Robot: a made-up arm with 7 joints. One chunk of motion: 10 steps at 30 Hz.
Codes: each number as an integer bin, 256 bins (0 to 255) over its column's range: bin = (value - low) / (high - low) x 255, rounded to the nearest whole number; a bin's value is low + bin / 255 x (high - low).
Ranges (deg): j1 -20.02..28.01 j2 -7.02..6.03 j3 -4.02..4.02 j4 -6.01..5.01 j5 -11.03..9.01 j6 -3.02..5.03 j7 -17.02..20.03
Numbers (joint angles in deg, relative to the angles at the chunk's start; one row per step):
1: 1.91 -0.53 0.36 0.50 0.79 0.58 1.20
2: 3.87 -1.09 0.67 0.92 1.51 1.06 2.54
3: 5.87 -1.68 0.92 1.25 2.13 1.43 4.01
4: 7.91 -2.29 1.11 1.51 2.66 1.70 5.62
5: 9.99 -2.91 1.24 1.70 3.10 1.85 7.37
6: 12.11 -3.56 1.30 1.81 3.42 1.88 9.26
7: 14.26 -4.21 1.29 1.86 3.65 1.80 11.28
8: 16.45 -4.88 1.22 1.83 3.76 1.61 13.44
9: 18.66 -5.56 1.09 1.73 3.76 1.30 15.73
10: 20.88 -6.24 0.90 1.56 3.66 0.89 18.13
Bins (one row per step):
1: 116 127 139 151 150 114 125
2: 127 116 149 160 160 129 135
3: 137 104 157 168 167 141 145
4: 148 92 163 174 174 150 156
5: 159 80 167 178 180 154 168
6: 171 68 169 181 184 155 181
7: 182 55 168 182 187 153 195
8: 194 42 166 181 188 147 210
9: 205 29 162 179 188 137 225
10: 217 15 156 175 187 124 242

